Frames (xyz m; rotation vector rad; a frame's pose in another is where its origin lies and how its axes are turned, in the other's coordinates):
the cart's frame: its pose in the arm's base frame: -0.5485 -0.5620 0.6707 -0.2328 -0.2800 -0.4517
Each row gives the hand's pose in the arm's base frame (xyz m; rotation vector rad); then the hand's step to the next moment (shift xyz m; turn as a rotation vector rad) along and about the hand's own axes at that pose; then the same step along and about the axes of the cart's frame.
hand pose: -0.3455 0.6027 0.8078 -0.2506 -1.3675 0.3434
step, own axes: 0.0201 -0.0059 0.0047 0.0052 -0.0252 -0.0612
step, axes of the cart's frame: 0.0053 -0.0019 0.0207 0.0633 0.0113 -0.0167
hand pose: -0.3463 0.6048 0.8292 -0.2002 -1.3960 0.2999
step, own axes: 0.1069 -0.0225 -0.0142 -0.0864 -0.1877 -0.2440
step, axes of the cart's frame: 0.0548 0.0100 0.0951 0.2688 -0.0495 -0.1660
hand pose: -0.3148 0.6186 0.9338 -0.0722 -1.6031 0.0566
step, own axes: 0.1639 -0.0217 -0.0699 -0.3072 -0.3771 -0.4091
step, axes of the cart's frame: 0.1117 -0.0048 0.1404 0.4350 -0.1221 -0.4470
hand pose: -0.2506 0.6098 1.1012 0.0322 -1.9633 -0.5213
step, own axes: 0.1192 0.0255 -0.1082 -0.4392 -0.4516 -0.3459
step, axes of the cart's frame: 0.1050 -0.0410 0.1177 0.3780 -0.1125 -0.6008
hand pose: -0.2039 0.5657 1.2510 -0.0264 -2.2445 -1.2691
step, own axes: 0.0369 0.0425 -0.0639 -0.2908 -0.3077 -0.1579
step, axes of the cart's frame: 0.0469 -0.0395 0.0591 0.1887 -0.0396 -0.4087
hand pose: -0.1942 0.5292 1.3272 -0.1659 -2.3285 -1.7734
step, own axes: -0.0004 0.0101 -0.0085 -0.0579 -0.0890 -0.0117
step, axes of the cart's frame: 0.0087 -0.0050 0.0085 0.0164 0.0035 -0.1055
